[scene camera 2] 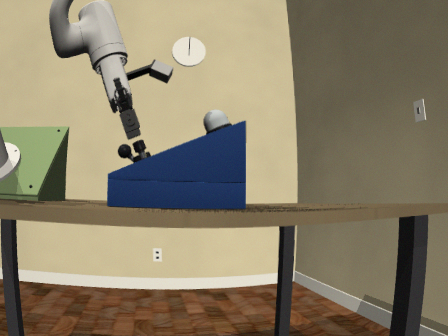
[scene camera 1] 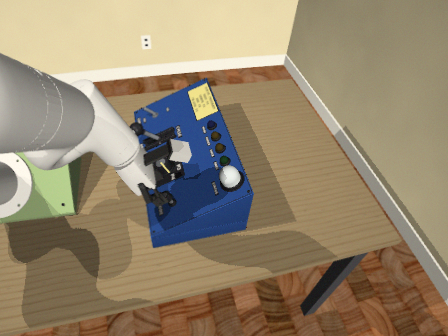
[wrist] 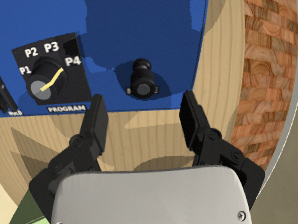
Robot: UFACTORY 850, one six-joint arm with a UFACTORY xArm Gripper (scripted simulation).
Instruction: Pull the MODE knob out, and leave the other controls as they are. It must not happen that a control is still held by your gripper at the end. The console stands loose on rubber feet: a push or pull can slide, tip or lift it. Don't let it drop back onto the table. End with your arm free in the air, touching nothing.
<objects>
gripper: scene camera 2; scene camera 1; wrist 143, 104
blue sloped console: scene camera 2; scene camera 1; wrist 100, 52
same spot on gripper: (scene camera 1: 160, 198) = (scene camera 2: 131, 114)
same spot on blue sloped console: (scene camera 2: 209, 172) = (scene camera 1: 223, 221)
</objects>
